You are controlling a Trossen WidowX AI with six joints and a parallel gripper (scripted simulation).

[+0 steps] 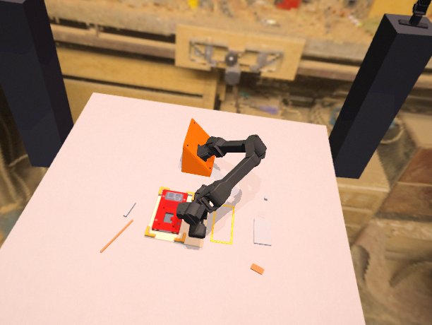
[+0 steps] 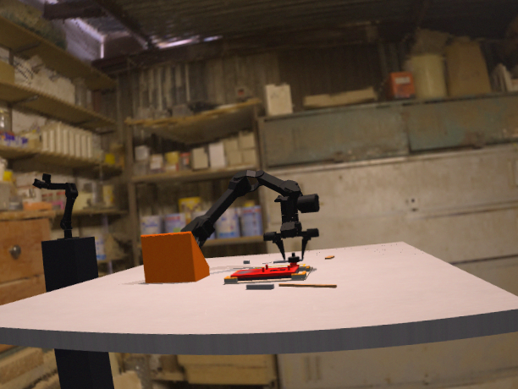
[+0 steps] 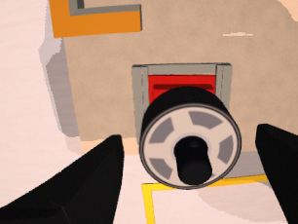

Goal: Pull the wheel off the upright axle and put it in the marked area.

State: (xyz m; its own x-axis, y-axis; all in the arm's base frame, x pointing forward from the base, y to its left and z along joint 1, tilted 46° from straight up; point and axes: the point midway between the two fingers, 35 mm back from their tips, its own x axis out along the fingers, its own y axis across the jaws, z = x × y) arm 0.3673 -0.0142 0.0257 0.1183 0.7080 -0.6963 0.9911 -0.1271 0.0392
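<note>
Now: gripper tip right at the wheel. The rest, counted from my gripper tip: orange tile: 23 cm to the left, 14 cm ahead, 3 cm below; grey bar: 28 cm to the right, 9 cm behind, 3 cm below; upright axle: right at my gripper tip.
</note>
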